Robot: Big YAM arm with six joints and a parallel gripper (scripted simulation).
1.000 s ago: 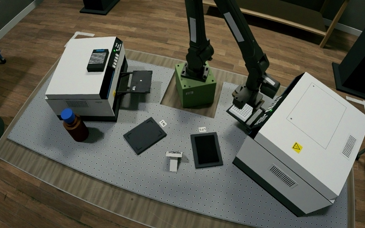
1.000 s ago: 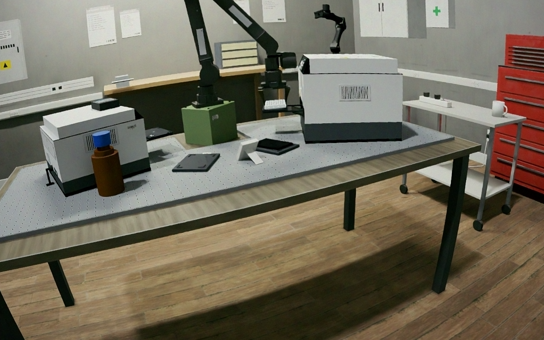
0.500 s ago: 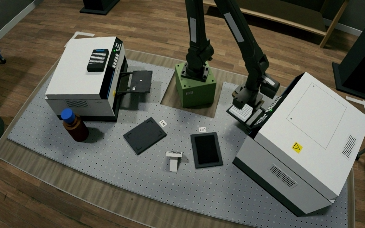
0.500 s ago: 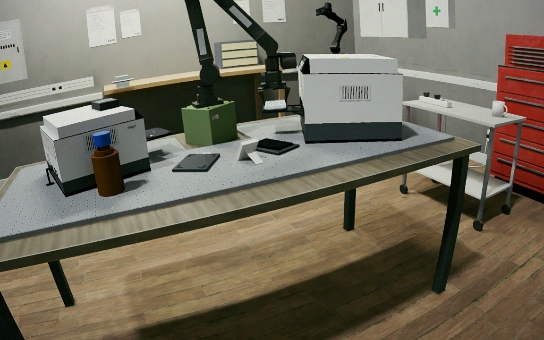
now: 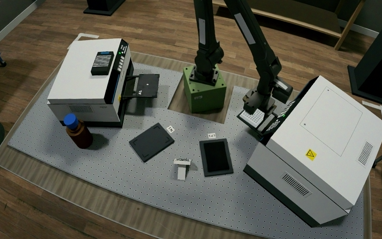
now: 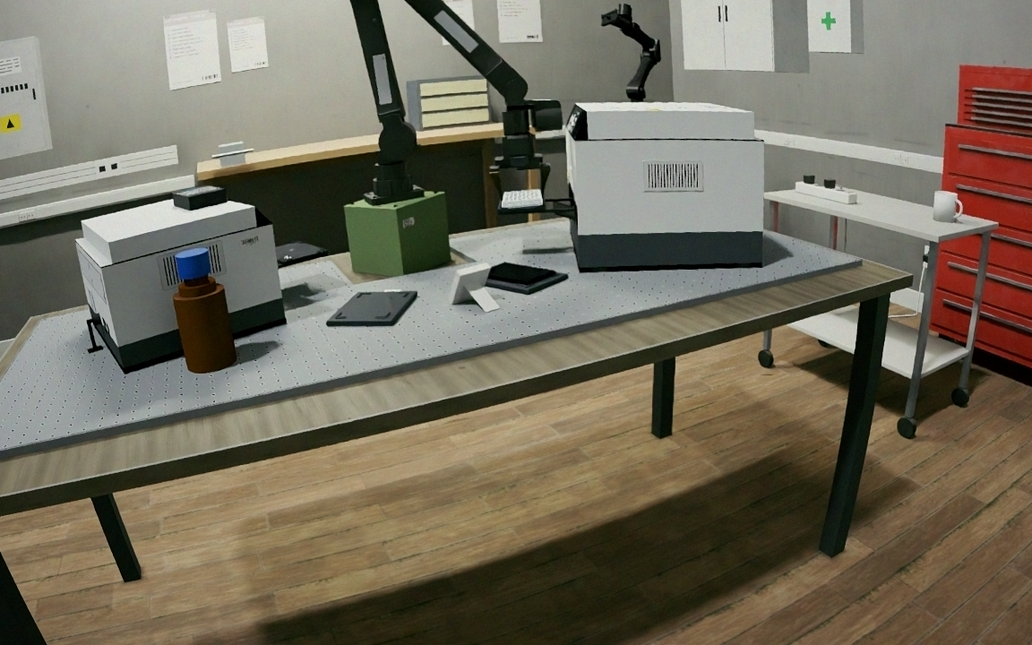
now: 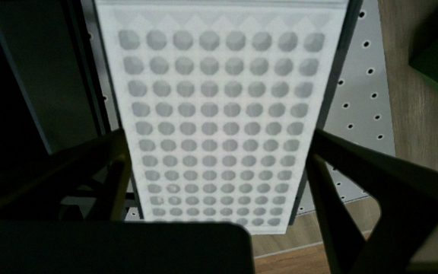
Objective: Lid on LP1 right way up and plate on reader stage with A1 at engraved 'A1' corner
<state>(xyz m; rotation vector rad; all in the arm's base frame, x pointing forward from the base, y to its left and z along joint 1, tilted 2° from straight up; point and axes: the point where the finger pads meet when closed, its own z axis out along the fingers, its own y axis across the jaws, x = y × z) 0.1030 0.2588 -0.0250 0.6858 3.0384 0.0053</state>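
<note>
The well plate lies right at my hand. The rest, counted from my hand: LP1 pad (20 cm ahead, 12 cm to the right, 12 cm below); dark lid (20 cm ahead, 12 cm to the right, 11 cm below); N1 nest (21 cm ahead, 40 cm to the right, 12 cm below).
</note>
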